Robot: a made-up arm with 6 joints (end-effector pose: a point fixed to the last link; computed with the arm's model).
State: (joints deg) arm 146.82 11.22 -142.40 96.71 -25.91 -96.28
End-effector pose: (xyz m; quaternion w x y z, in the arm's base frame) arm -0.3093 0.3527 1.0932 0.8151 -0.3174 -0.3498 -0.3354
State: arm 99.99 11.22 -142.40 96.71 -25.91 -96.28
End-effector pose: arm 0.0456 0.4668 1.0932 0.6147 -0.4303 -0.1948 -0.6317
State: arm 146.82 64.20 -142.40 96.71 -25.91 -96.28
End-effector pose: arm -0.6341 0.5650 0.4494 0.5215 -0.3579 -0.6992 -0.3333
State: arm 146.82 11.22 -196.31 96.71 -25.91 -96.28
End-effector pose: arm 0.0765 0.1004 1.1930 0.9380 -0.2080 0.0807 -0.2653
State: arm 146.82 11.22 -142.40 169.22 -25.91 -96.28
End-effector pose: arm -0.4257 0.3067 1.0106 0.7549 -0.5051 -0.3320 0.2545
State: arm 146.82 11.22 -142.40 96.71 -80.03 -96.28
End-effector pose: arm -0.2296 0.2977 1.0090 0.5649 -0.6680 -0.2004 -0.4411
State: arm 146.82 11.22 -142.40 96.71 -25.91 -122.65
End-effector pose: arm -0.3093 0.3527 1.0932 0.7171 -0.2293 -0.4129 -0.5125
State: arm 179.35 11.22 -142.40 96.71 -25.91 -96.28
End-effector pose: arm -0.4504 0.1310 1.0932 0.8764 -0.2068 -0.4247 -0.0937
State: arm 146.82 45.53 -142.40 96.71 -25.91 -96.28
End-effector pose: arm -0.5790 0.5290 0.7148 0.6413 -0.3521 -0.5896 -0.3424
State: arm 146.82 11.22 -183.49 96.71 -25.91 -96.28
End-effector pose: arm -0.0197 0.1633 1.2098 0.9270 -0.2392 -0.0237 -0.2880
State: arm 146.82 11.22 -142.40 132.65 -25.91 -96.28
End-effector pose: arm -0.3663 0.3509 1.0397 0.8262 -0.4319 -0.3588 -0.0452
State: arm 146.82 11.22 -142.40 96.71 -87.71 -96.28
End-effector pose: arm -0.2243 0.2824 0.9993 0.5177 -0.7073 -0.1747 -0.4485
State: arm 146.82 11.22 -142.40 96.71 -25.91 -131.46
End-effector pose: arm -0.3093 0.3527 1.0932 0.6756 -0.1969 -0.4293 -0.5661
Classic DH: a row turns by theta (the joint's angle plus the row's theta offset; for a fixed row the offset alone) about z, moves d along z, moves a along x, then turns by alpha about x. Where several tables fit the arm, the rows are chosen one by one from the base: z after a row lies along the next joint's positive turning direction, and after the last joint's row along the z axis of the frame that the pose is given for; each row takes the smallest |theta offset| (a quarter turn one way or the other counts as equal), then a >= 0, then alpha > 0; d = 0 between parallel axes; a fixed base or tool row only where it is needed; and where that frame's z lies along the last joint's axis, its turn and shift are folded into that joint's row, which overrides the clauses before.
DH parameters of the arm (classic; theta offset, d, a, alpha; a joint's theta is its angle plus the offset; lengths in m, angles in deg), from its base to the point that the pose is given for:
joint 1: 0 0.382 0 -90
joint 2: -79.4 0 0.3317 0
joint 3: 79.4 0 0.102 -90
joint 4: 0 0.451 0 90
joint 5: 0 0 0.087 -90
joint 6: 0 0.111 0 0

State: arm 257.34 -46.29 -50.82 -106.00 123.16 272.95
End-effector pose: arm -0.1863 -0.2130 0.8484 0.1986 -0.5436 0.3520 0.7357
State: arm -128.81 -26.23 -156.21 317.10 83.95 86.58
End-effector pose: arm 0.0344 0.1527 1.2490 0.5027 -0.4231 -0.5028 0.5617
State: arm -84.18 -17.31 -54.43 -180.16 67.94 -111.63
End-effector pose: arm 0.0569 -0.5567 0.6953 0.1292 0.0831 -0.3345 0.9298
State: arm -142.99 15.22 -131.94 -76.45 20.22 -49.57
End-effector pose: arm -0.4672 -0.4049 1.0439 0.5196 0.5240 -0.2251 -0.6362
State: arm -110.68 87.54 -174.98 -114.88 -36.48 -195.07
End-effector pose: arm -0.1736 -0.8092 0.3580 0.1061 0.3236 -0.7336 0.5881
